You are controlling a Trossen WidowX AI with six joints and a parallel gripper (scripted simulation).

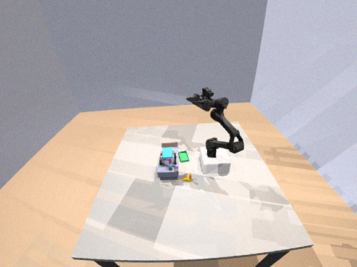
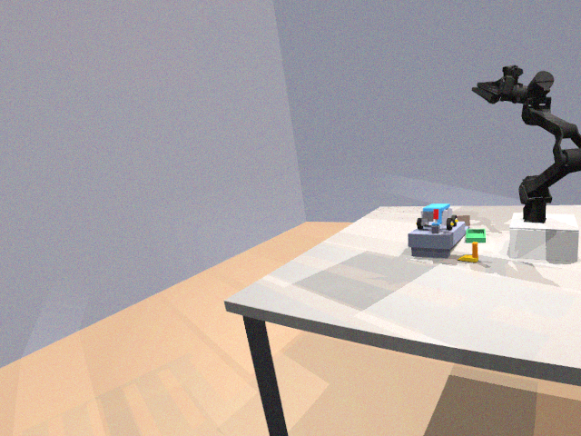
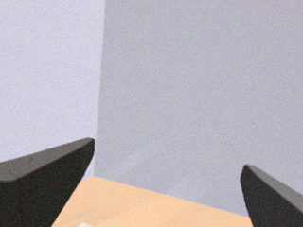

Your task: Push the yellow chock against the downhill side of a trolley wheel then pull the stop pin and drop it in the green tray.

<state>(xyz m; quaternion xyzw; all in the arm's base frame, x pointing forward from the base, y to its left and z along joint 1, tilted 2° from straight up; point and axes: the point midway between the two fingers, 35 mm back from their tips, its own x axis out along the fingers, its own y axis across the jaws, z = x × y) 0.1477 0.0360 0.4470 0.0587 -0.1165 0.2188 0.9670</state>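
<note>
Right now the yellow chock is 54 cm below my gripper tip, 12 cm to the left of it and 2 cm ahead of it. Also, from my gripper tip: trolley (45 cm below, 17 cm ahead); red-headed stop pin (44 cm below, 14 cm ahead, 9 cm to the left); grey ramp block (52 cm below, 17 cm ahead, 1 cm to the right).
</note>
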